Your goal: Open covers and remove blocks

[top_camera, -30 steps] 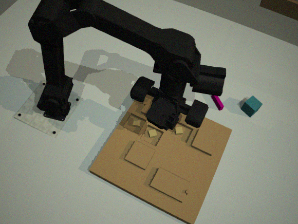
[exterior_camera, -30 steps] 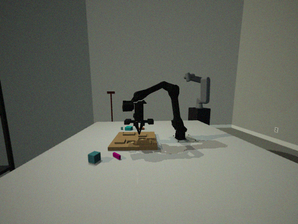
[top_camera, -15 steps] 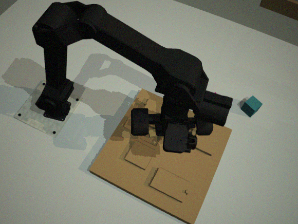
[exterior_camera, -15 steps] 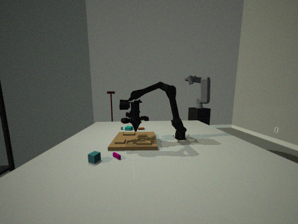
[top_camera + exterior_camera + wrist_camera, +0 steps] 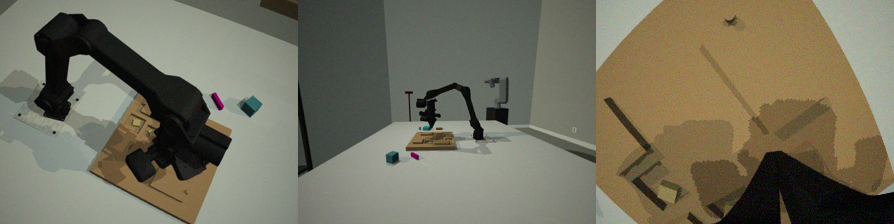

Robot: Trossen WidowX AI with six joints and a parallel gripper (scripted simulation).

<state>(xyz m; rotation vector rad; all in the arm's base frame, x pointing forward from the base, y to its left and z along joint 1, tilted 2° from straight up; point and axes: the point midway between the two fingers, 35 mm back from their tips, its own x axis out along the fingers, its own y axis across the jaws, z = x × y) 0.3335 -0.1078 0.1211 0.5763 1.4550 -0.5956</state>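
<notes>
My gripper tip is 6 cm to the right of the tan puzzle board and 6 cm above it. The rest, counted from my gripper tip: orange block: 11 cm behind, 22 cm to the right, 7 cm below; teal block: 1 cm ahead, 25 cm to the right, 6 cm below; small teal piece: 7 cm ahead, 26 cm to the right, 6 cm below.
</notes>
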